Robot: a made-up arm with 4 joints. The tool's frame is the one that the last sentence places. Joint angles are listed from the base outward.
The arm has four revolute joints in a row. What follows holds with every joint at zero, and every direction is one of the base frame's. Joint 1 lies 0.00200 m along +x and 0.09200 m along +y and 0.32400 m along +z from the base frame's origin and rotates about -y. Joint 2 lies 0.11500 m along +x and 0.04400 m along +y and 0.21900 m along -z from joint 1 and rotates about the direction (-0.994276, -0.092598, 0.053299). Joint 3 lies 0.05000 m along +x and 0.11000 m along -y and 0.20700 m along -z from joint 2 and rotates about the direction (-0.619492, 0.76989, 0.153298). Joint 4 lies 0.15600 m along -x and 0.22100 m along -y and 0.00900 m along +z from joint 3 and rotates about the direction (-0.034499, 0.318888, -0.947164). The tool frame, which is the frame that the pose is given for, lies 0.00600 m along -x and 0.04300 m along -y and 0.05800 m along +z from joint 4; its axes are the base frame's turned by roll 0.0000, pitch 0.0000 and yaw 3.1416 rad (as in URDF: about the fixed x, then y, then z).
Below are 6 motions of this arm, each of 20 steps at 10 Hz.
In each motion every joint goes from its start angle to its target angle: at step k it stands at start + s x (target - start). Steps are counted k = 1, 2, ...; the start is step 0. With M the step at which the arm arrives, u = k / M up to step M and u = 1 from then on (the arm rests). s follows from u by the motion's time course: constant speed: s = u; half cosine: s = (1 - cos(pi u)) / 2; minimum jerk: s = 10 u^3 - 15 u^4 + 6 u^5.
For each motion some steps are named. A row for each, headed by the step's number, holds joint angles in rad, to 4 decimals.
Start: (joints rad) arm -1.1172 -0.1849 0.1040 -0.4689
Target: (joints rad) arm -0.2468 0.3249 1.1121 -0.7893
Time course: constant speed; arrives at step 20
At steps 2, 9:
2: -1.0302 -0.1339 0.2048 -0.5009
9: -0.7255 0.0445 0.5576 -0.6131

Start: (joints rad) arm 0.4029 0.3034 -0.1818 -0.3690
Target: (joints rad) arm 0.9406 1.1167 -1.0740 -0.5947
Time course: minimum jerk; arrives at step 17
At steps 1, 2, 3, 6, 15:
1: 0.4039 0.3049 -0.1835 -0.3694
2: 0.4102 0.3144 -0.1939 -0.3721
3: 0.4252 0.3371 -0.2188 -0.3784
6: 0.5318 0.4984 -0.3957 -0.4231
15: 0.9333 1.1057 -1.0619 -0.5916

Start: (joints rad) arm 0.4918 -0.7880 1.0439 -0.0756
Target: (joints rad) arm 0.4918 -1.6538 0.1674 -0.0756
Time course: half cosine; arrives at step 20
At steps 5, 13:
5: 0.4918 -0.9148 0.9155 -0.0756
13: 0.4918 -1.4174 0.4067 -0.0756

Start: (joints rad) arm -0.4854 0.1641 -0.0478 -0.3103
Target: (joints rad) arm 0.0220 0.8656 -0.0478 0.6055
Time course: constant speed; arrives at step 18
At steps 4, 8, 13, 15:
4: -0.3726 0.3200 -0.0478 -0.1068
8: -0.2599 0.4759 -0.0478 0.0967
13: -0.1189 0.6707 -0.0478 0.3511
15: -0.0626 0.7487 -0.0478 0.4529

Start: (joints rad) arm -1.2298 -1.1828 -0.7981 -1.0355
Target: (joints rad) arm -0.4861 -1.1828 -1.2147 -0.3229
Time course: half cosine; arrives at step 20
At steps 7, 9, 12, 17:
7: -1.0268 -1.1828 -0.9118 -0.8410
9: -0.9161 -1.1828 -0.9738 -0.7349
12: -0.7430 -1.1828 -1.0708 -0.5691
17: -0.5266 -1.1828 -1.1920 -0.3617

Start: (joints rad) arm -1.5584 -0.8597 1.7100 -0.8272
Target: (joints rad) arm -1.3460 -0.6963 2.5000 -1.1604
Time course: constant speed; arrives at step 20
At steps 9, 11, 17, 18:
9: -1.4628 -0.7862 2.0655 -0.9771
11: -1.4416 -0.7698 2.1445 -1.0105
17: -1.3779 -0.7208 2.3815 -1.1104
18: -1.3672 -0.7126 2.4210 -1.1271

